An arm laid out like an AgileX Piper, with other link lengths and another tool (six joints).
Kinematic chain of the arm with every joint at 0, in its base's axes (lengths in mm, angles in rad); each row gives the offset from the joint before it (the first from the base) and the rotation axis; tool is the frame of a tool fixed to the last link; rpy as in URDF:
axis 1: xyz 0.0 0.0 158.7 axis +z
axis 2: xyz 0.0 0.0 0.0 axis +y
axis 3: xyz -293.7 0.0 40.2 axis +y
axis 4: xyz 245.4 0.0 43.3 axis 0.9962 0 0.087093
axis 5: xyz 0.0 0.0 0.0 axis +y
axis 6: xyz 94.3 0.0 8.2 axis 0.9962 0 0.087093
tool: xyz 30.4 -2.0 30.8 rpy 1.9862 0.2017 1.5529
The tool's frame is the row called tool.
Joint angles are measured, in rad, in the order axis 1, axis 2, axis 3, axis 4, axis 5, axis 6. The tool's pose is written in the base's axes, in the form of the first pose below.
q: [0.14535, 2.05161, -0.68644, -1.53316, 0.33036, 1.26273]
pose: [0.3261 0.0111 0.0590 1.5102 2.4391 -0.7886]
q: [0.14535, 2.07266, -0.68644, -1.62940, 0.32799, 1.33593]
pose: [0.3274 0.0124 0.0538 1.4731 2.4481 -0.7855]
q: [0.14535, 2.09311, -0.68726, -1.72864, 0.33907, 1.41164]
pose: [0.3291 0.0125 0.0494 1.4357 2.4447 -0.7887]
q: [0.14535, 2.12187, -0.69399, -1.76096, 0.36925, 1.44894]
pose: [0.3303 0.0093 0.0430 1.4385 2.4204 -0.8199]
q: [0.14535, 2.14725, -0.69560, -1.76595, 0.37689, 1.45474]
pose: [0.3283 0.0081 0.0354 1.4362 2.4259 -0.8484]
